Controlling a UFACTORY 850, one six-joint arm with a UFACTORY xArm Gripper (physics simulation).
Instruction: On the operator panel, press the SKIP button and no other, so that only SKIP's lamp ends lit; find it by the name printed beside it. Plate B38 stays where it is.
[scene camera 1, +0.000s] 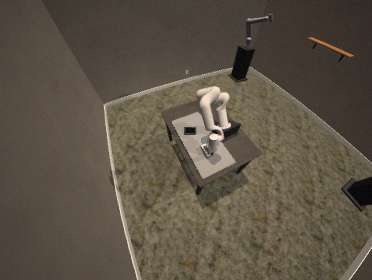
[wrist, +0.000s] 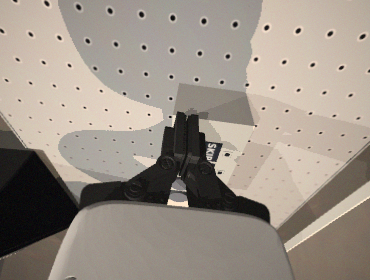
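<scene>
The operator panel (scene camera 1: 204, 148) (wrist: 232, 133) is a pale box on the light mat, partly covered by the gripper in the wrist view. A dark label reading SKIP (wrist: 214, 151) shows just right of the fingers, its end cut off by them. Beside it is a small dark round lamp (wrist: 227, 154), with another dark lamp (wrist: 220, 172) below. My gripper (wrist: 183, 125) (scene camera 1: 212, 153) is shut and empty, its tips over the panel's end in the wrist view. The button beside SKIP is hidden behind the fingers; tip contact cannot be told. Plate B38 cannot be identified by its name.
A small dark rectangular item (scene camera 1: 190, 131) lies on the perforated light mat (scene camera 1: 217, 165) (wrist: 310, 45), away from the panel. A black block (scene camera 1: 232, 130) (wrist: 30, 195) stands by the arm's base. The dark table (scene camera 1: 247, 148) borders the mat.
</scene>
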